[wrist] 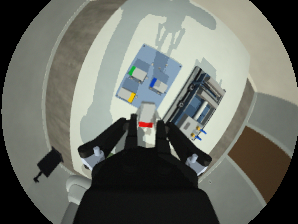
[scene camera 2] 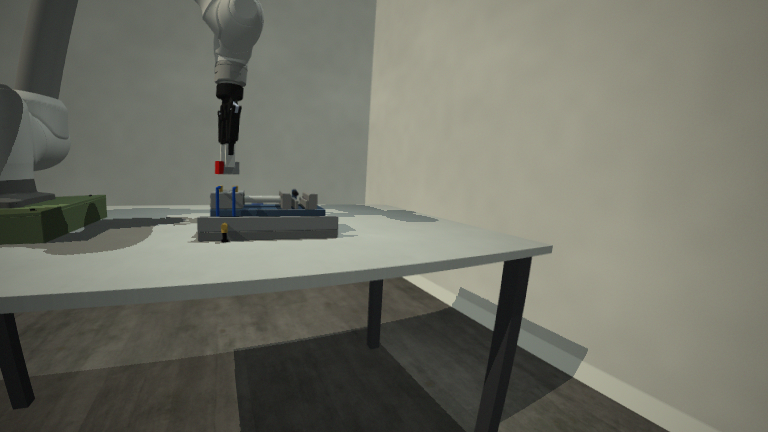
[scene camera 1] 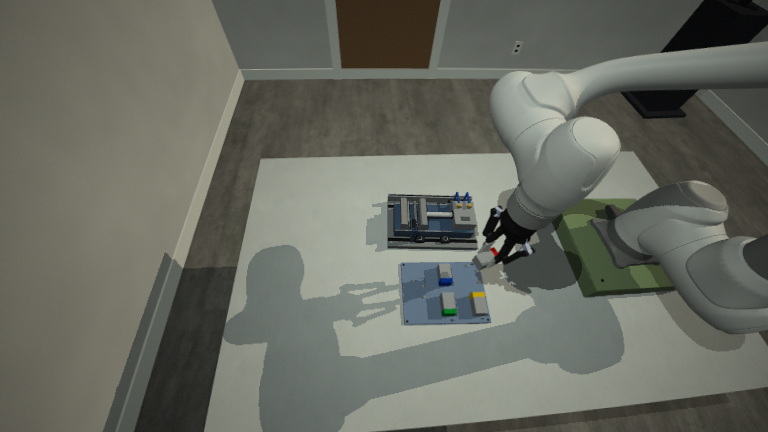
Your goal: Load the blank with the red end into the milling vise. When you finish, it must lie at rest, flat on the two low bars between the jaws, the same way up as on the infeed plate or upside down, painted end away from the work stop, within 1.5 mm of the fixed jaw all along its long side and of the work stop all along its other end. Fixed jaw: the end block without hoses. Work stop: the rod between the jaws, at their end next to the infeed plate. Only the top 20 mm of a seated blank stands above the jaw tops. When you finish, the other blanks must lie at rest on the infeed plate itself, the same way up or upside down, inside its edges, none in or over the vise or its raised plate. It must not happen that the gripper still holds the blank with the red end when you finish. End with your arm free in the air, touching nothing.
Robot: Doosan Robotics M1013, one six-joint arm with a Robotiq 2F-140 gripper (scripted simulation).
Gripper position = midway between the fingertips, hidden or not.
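Observation:
In scene camera 1 the gripper [scene camera 1: 486, 258] can be seen. The wrist view shows the gripper [wrist: 146, 114] too, and scene camera 2 likewise shows the gripper [scene camera 2: 227, 167].

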